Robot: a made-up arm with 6 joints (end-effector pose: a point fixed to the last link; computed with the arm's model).
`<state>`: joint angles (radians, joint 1 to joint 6).
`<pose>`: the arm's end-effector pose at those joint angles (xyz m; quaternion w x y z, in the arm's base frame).
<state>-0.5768 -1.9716 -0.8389 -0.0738 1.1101 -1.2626</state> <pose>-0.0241 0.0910 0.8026 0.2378 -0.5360 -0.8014 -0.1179</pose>
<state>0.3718 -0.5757 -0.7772 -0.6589 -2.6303 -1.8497</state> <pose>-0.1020 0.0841 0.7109 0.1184 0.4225 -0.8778 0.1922</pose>
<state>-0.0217 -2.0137 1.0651 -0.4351 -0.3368 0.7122</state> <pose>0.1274 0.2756 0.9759 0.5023 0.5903 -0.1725 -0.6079</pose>
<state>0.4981 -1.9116 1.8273 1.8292 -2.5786 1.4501</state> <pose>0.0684 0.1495 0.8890 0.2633 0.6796 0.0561 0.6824</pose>
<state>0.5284 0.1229 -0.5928 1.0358 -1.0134 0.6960</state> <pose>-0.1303 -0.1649 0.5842 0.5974 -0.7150 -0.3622 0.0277</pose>
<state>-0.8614 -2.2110 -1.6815 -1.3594 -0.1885 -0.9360</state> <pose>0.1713 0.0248 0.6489 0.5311 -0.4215 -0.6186 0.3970</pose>
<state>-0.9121 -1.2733 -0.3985 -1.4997 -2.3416 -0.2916</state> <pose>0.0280 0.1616 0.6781 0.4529 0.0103 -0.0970 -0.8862</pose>
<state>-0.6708 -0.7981 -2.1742 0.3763 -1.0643 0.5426</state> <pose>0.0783 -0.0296 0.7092 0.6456 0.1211 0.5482 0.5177</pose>
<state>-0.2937 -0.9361 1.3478 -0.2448 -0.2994 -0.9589</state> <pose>0.1076 0.2924 0.5389 0.4438 0.6270 -0.6402 0.0079</pose>
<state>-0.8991 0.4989 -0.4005 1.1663 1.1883 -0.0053</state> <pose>-0.0386 -0.1512 0.6904 0.1599 -0.8485 0.5036 -0.0295</pose>
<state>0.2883 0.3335 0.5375 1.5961 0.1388 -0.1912</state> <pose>-0.0465 -0.2559 0.5410 0.5882 -0.7034 -0.2109 -0.3388</pose>
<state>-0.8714 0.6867 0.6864 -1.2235 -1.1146 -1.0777</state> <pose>-0.0665 -0.1202 0.5029 0.5644 0.7708 -0.1682 0.2429</pose>
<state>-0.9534 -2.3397 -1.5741 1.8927 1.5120 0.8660</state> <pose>0.0052 0.0579 0.5749 0.3340 -0.3509 0.1077 0.8681</pose>
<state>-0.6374 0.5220 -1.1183 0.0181 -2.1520 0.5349</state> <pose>-0.0342 -0.0594 0.6612 0.8059 -0.4378 -0.3184 0.2397</pose>
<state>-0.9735 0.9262 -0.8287 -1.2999 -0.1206 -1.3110</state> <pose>-0.0131 0.0283 0.6513 0.7607 0.3713 0.2592 -0.4651</pose>
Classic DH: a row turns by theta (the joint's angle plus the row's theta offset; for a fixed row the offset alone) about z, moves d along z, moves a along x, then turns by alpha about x. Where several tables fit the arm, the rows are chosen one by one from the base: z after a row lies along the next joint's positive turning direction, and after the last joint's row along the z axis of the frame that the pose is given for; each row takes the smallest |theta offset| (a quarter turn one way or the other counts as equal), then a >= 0, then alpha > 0; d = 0 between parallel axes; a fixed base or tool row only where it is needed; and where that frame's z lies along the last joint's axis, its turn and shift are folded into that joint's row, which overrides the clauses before.
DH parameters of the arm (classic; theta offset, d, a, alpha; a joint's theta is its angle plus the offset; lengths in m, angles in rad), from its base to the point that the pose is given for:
base (fixed): 0.2389 0.6109 -0.104 1.9769
joint 1: -1.4749 -0.0767 -0.1583 1.7899
joint 2: 0.4166 -0.1815 0.1431 -1.5708
joint 3: 0 0.0337 0.0437 1.5708
joint 4: 0 0.1386 0.0773 1.5708
joint 5: 0 0.0236 0.0235 -1.5708
joint 6: -1.4912 0.0295 0.024 1.5818
tool (fixed): -1.5705 -0.0116 0 0

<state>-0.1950 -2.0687 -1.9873 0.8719 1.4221 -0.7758</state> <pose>0.0433 -0.0292 0.7038 0.2868 -0.1719 0.6582 0.6746</pose>
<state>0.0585 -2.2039 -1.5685 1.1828 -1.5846 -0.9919</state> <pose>-0.0675 0.0591 0.7065 0.0001 0.8118 -0.3534 0.4649</pose>
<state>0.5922 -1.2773 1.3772 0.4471 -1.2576 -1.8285</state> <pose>0.1755 0.1861 0.8309 0.0004 -0.0748 0.9819 -0.1737</pose>
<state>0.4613 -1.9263 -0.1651 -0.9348 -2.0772 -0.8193</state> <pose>-0.1607 0.0974 0.9293 0.2366 -0.6498 0.3674 0.6220</pose>
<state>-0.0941 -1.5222 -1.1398 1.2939 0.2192 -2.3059</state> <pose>-0.0729 0.0025 0.6878 0.3088 0.7421 0.5926 0.0512</pose>
